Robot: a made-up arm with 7 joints.
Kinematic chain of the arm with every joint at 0, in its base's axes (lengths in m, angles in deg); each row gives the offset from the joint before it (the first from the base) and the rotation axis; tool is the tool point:
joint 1: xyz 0 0 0 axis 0 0.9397 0.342
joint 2: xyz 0 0 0 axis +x
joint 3: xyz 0 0 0 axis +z
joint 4: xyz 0.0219 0 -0.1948 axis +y
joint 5: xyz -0.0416 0 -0.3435 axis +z
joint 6: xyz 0 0 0 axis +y
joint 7: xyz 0 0 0 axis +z
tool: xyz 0 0 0
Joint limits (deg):
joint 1: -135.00..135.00
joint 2: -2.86..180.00
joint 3: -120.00..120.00
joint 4: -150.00..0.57
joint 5: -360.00..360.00
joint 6: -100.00..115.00
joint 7: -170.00..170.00
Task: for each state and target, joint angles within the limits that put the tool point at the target. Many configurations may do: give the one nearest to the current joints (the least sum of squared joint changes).
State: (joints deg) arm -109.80 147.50 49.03 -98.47 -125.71 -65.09 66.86
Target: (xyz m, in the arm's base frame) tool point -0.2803 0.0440 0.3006
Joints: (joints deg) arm -99.11 121.66 33.02 -97.94 -125.71 -65.09 66.86
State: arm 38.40 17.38 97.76 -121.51 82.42 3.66 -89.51
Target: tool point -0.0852 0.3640 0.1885
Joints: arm 45.95 45.93 105.30 -96.06 82.42 3.66 -89.51
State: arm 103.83 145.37 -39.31 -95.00 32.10 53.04 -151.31
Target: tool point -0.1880 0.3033 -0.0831
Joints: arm 105.09 153.00 -50.58 -113.47 32.10 53.04 -151.31
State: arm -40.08 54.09 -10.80 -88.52 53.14 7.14 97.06
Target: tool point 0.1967 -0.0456 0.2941
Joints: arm -65.03 57.73 1.97 -116.48 53.14 7.14 97.06
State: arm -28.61 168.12 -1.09 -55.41 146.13 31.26 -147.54
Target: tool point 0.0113 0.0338 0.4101
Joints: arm -68.85 175.24 -16.45 -98.54 146.13 31.26 -147.54
